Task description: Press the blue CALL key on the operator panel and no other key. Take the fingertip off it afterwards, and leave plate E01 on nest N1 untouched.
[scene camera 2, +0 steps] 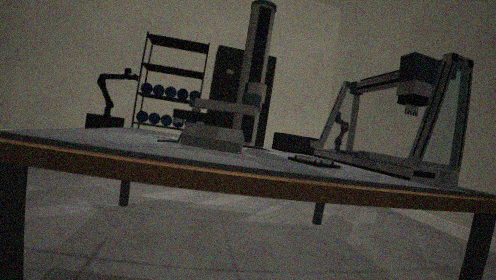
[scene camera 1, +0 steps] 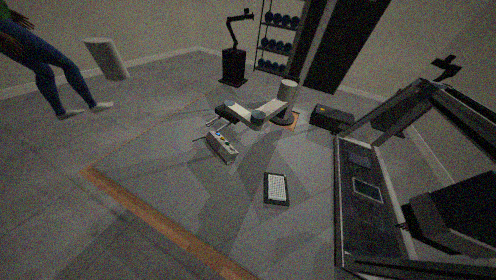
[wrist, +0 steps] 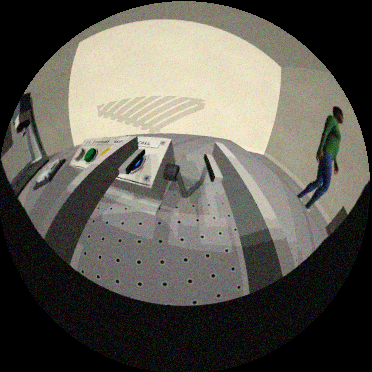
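Observation:
The operator panel stands on the table. Its blue CALL key is at the end near the cable. My gripper is open and empty, its two fingers apart. In the wrist view the left fingertip's black pad overlaps the blue key and hides part of it; whether it touches or presses it I cannot tell. The yellow key and green key are left of that finger in the wrist view. A white plate lies in a dark nest; no label is readable.
A dark cable leaves the panel's end, between the fingers in the wrist view. A gantry machine stands to the right. A black box is near the arm's base. A person stands beyond the table.

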